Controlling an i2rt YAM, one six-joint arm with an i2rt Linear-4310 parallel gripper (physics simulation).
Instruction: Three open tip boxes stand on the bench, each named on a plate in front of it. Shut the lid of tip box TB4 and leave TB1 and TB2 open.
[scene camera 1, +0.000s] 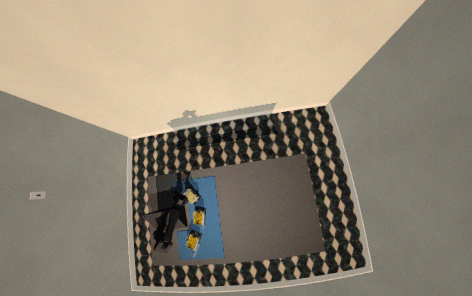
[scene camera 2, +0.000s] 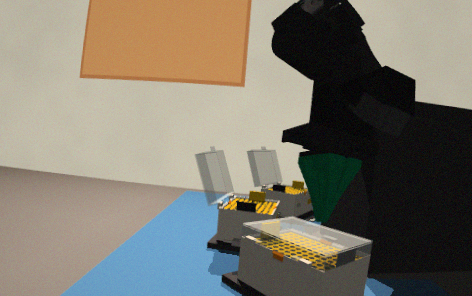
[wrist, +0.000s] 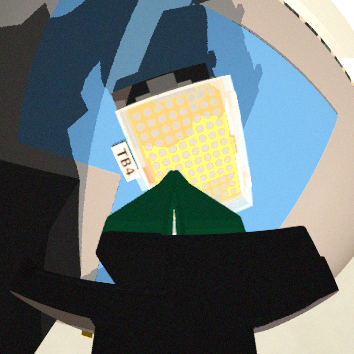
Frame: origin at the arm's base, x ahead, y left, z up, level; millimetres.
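Where they show: gripper, fingertip midpoint: (scene camera 1: 187, 197) (scene camera 2: 320, 222) (wrist: 173, 177); arm's base, origin of the base link: (scene camera 1: 162, 223) (scene camera 2: 434, 181).
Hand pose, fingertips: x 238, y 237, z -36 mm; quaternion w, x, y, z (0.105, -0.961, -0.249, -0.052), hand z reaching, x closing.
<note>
Things, the pixels of their centre, and the offset from my fingertips. Level surfaces: height alone.
- Tip box TB4, body centre: (wrist: 175, 155) (scene camera 2: 308, 262) (scene camera 1: 190, 196) dx +8, dy +4, dz -49 mm
- middle box, body centre: (scene camera 2: 257, 220) (scene camera 1: 197, 217) dx +84, dy -190, dz -54 mm
- far box, body centre: (scene camera 2: 292, 201) (scene camera 1: 191, 240) dx +19, dy -408, dz -54 mm
- blue mat, its level: dz -87 mm
- grey-brown bench, its level: dz -91 mm
Tip box TB4 (scene camera 1: 191, 195) (scene camera 2: 295, 276) (wrist: 182, 140) has its clear lid (scene camera 2: 305, 231) lying flat over the yellow tip rack. Its name plate (wrist: 125, 161) reads TB4 in the wrist view. The middle box (scene camera 1: 199, 216) (scene camera 2: 231, 227) and the far box (scene camera 1: 193, 241) (scene camera 2: 298, 202) stand with their lids (scene camera 2: 214, 175) (scene camera 2: 264, 167) raised upright; their plates are not readable. My gripper (scene camera 2: 324, 220) (wrist: 173, 177) is shut and empty, with its green fingers pointing down. In the wrist view the tips overlap TB4's near edge; whether they touch it is not clear.
The boxes stand on a blue mat (scene camera 1: 213, 200) (scene camera 2: 125, 250) (wrist: 305, 120) on the grey-brown bench (scene camera 1: 270, 210). The black arm (scene camera 1: 167, 222) (scene camera 2: 345, 55) rises beside the row of boxes. An orange board (scene camera 2: 165, 40) hangs on the wall.
</note>
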